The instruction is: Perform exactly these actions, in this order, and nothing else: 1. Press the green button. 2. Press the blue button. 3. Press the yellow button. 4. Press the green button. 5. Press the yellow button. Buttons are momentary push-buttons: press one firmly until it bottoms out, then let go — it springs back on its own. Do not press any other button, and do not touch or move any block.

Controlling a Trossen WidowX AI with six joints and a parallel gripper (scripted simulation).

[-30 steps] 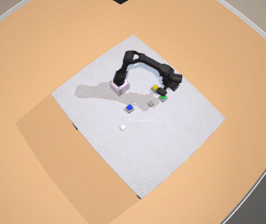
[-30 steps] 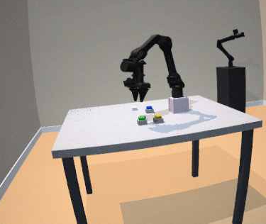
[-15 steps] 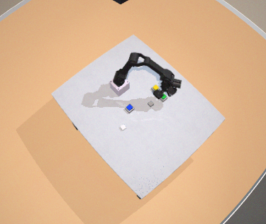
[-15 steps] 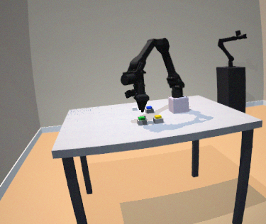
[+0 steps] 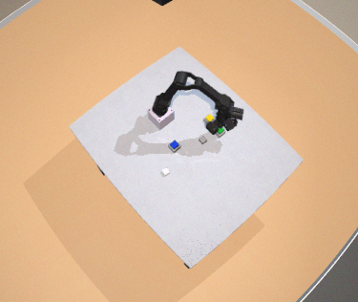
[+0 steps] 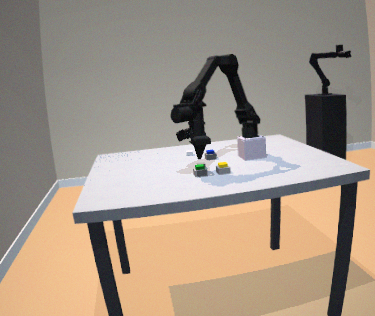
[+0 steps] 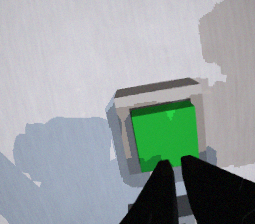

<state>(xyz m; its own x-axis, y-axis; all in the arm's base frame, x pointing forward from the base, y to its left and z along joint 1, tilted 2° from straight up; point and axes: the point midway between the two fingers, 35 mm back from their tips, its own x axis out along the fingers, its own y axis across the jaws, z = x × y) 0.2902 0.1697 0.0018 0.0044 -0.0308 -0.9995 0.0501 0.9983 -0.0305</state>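
Now: the green button 30 mm below my gripper tip. From my gripper tip the other things lie so: small grey block: 30 mm behind, 100 mm to the right, 50 mm below; then blue button: 110 mm behind, 240 mm to the right, 30 mm below; then yellow button: 90 mm behind, 10 mm to the left, 30 mm below.
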